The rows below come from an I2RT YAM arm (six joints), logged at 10 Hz.
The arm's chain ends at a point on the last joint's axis. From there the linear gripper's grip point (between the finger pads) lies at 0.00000 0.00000 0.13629 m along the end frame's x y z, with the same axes.
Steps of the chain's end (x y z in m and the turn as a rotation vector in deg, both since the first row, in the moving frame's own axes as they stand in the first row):
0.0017, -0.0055, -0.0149, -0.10, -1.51, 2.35
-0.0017, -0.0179, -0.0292, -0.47, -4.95, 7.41
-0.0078, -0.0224, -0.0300, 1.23, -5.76, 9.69
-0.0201, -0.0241, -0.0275, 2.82, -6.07, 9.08
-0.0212, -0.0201, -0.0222, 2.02, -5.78, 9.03
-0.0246, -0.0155, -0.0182, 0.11, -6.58, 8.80
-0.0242, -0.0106, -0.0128, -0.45, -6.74, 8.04
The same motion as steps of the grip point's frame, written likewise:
-0.0019, -0.0053, -0.0149, -0.10, -1.51, 2.35
-0.0135, -0.0175, -0.0297, -0.47, -4.95, 7.41
-0.0212, -0.0265, -0.0307, 1.23, -5.76, 9.69
-0.0339, -0.0319, -0.0284, 2.82, -6.07, 9.08
-0.0345, -0.0260, -0.0230, 2.02, -5.78, 9.03
-0.0401, -0.0170, -0.0191, 0.11, -6.58, 8.80
-0.0402, -0.0107, -0.0137, -0.45, -6.74, 8.04

